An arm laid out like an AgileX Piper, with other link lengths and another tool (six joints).
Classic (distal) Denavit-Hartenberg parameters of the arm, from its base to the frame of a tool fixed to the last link. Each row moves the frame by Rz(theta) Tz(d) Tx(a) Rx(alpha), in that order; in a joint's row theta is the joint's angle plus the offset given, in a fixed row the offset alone. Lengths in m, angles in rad.
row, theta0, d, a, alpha
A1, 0, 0.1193, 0, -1.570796
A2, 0.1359, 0, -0.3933, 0
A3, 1.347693, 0, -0.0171, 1.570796
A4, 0, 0.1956, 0, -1.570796
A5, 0, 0, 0, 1.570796
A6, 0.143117, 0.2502, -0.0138, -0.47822
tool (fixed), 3.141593, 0.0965, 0, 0
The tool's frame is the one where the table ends.
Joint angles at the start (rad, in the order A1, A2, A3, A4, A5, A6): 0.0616, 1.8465, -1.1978, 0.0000, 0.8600, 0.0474
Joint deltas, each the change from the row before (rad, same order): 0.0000, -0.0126, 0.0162, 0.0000, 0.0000, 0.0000; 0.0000, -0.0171, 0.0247, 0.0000, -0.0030, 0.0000; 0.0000, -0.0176, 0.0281, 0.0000, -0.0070, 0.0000; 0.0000, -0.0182, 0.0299, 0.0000, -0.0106, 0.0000; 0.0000, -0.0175, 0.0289, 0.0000, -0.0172, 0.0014; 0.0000, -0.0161, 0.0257, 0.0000, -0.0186, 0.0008
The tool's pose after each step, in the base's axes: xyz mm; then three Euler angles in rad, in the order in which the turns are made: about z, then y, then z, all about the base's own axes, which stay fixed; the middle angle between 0 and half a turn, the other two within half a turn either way. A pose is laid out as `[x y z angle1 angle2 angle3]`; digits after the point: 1 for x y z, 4 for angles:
[394.4 65.4 62.3 -1.8596 2.6175 1.1881]
[385.9 64.9 63.2 -1.8513 2.6194 1.1953]
[377.4 64.3 63.7 -1.8449 2.6209 1.2008]
[369.2 63.8 64.1 -1.8429 2.6213 1.2026]
[363.6 63.5 64.8 -1.8533 2.6187 1.1922]
[359.7 63.2 65.8 -1.8694 2.6147 1.1775]

